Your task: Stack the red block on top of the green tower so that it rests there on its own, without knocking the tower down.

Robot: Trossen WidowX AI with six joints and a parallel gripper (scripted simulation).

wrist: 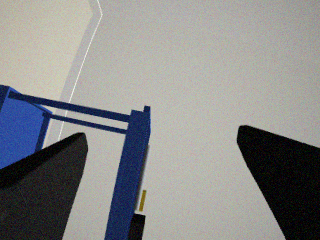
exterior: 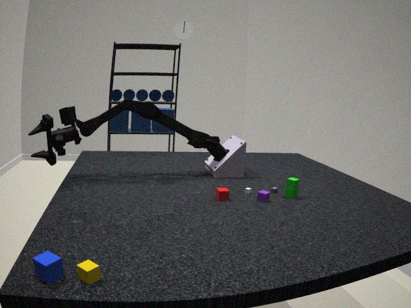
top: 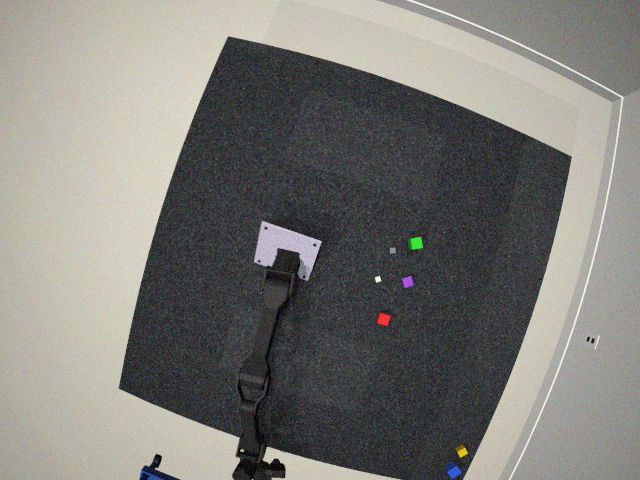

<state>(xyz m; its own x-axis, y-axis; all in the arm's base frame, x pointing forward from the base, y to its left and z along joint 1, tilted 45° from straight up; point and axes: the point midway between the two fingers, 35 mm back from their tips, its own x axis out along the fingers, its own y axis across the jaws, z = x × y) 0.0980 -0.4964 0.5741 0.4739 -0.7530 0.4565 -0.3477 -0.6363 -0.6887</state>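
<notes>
Now: gripper tip 210 mm short of the red block, 660 mm to the right of it and 130 mm above it. Round my gripper tip: blue cube 610 mm ahead, 150 mm to the left, 120 mm below; yellow cube 620 mm ahead, 230 mm to the left, 130 mm below; small white cube 170 mm ahead, 780 mm to the left, 130 mm below.
</notes>
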